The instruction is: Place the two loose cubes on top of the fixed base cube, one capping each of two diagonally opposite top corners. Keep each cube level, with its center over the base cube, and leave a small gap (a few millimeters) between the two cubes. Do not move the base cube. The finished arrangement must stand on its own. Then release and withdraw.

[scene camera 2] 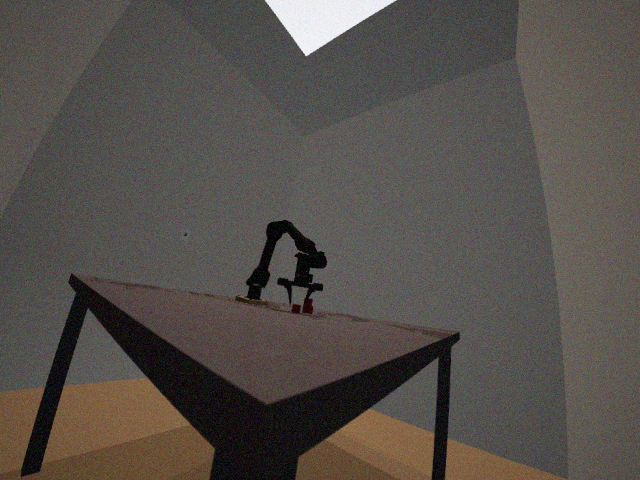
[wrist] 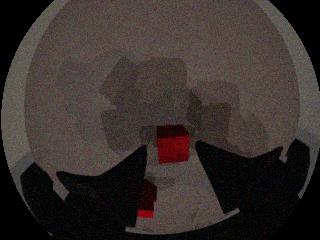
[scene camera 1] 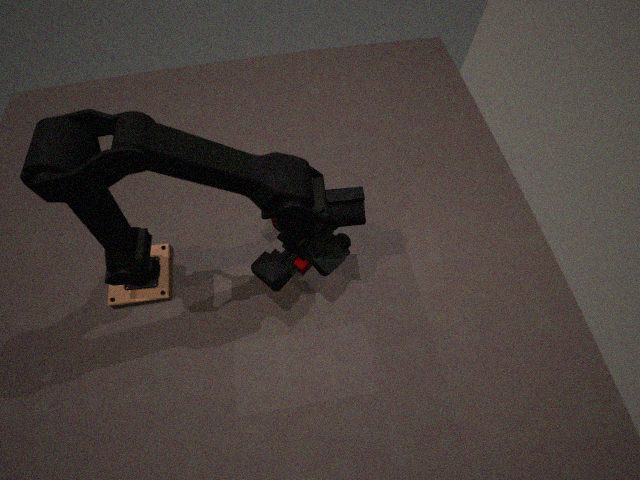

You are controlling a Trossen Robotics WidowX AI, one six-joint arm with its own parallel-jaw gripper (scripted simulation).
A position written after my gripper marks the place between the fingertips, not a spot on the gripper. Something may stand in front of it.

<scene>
My gripper (scene camera 1: 302, 259) is open and holds nothing. Also in view: a red cube (wrist: 172, 141).
My gripper shows as well in the wrist view (wrist: 171, 147).
</scene>
